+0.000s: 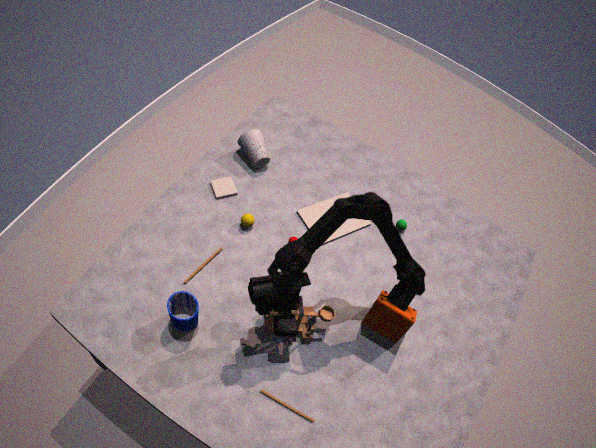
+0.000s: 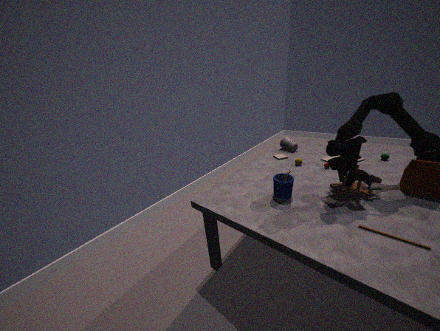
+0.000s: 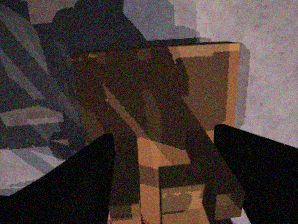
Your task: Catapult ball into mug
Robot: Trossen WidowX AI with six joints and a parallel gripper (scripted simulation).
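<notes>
Right now the red ball is 14 cm ahead of my gripper tip, 25 cm to the right of it and 3 cm below it. Round my gripper tip: blue mug (20 cm ahead, 19 cm to the left, 2 cm below); then wooden catapult (6 cm behind, 4 cm to the right, 2 cm above); then yellow ball (30 cm ahead, 20 cm to the right, 3 cm below).
</notes>
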